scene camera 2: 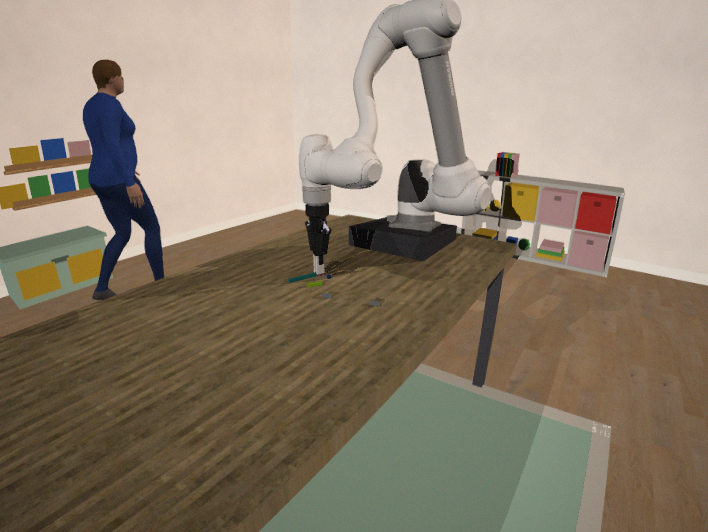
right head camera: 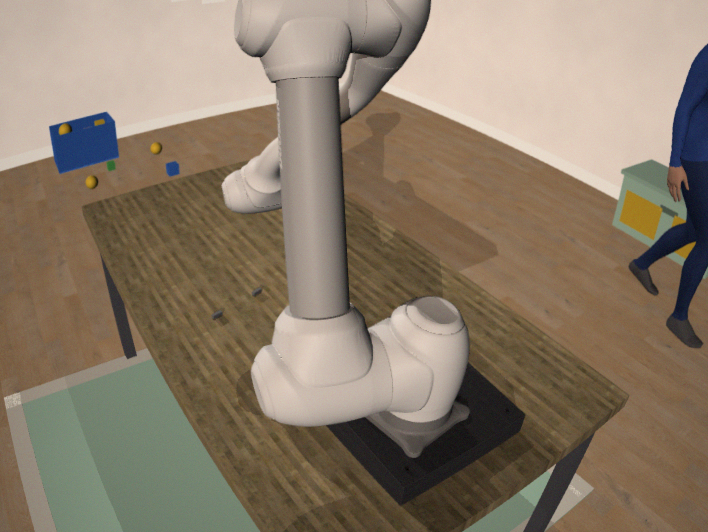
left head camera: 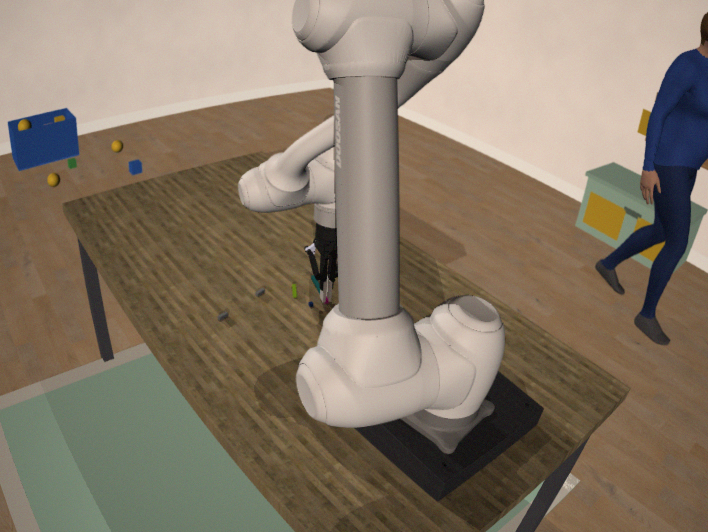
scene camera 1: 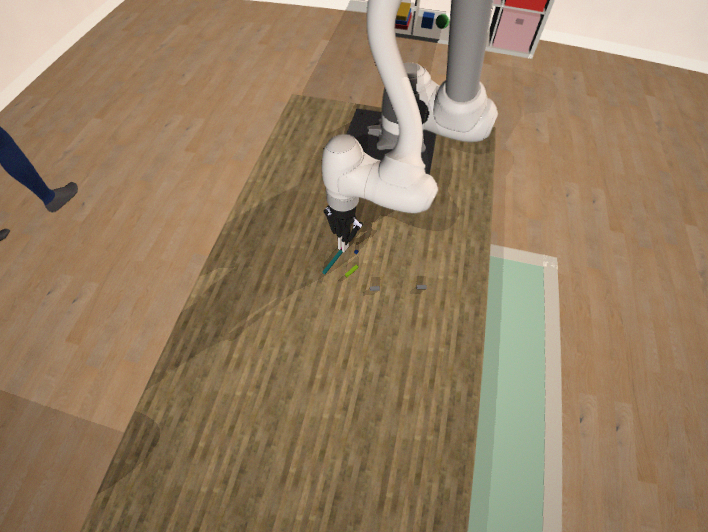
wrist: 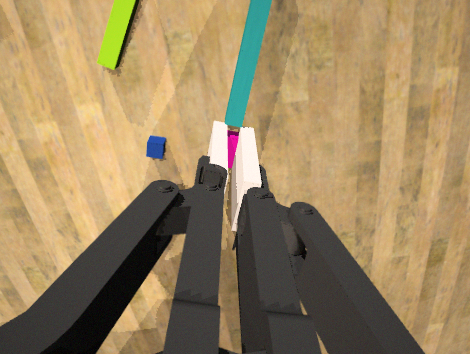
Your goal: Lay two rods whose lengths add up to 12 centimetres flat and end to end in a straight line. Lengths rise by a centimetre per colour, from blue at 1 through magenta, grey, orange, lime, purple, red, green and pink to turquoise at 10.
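Frame: origin at the arm's base, x back, y right, z up, level; millimetres.
Where they show: gripper, fingertip midpoint: (scene camera 2: 319, 272) (left head camera: 325, 299) (scene camera 1: 343, 247) (wrist: 229, 145); arm's base, link origin: (scene camera 2: 415, 225) (right head camera: 411, 411) (left head camera: 439, 408).
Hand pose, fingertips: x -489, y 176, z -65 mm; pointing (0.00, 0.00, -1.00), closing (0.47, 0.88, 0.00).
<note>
Each offset is from my fingertips to the centre of the thing. Level surfaces: height alone.
My gripper (scene camera 1: 342, 249) (scene camera 2: 318, 272) (wrist: 229, 145) points down at the table, shut on the magenta rod @[dx +2, dy -1, dz +0 mm] (wrist: 232, 148) (left head camera: 326, 300). The fingers hide much of that rod. The turquoise rod @[dx -56, dy +30, dz -2 mm] (wrist: 248, 65) (scene camera 1: 332, 262) (scene camera 2: 301, 278) lies flat, its near end just beyond the magenta rod. The two look roughly in line, with a narrow gap showing in the wrist view. Whether the magenta rod touches the table is hard to tell. In the right head view the arm hides the gripper and both these rods.
A blue cube-like rod @[dx -11, dy -44, dz -2 mm] (wrist: 156, 147) (scene camera 1: 356, 251) and a lime rod @[dx -85, dy -34, dz -2 mm] (wrist: 117, 35) (scene camera 1: 351, 271) (scene camera 2: 314, 283) lie beside them. Two grey rods @[dx -141, dy -111, dz -2 mm] (scene camera 1: 374, 288) @[dx -124, dy -256, dz -2 mm] (scene camera 1: 421, 287) lie farther off on the table @[dz -7 mm] (scene camera 1: 320, 400). A person (scene camera 2: 111, 148) stands beyond the table.
</note>
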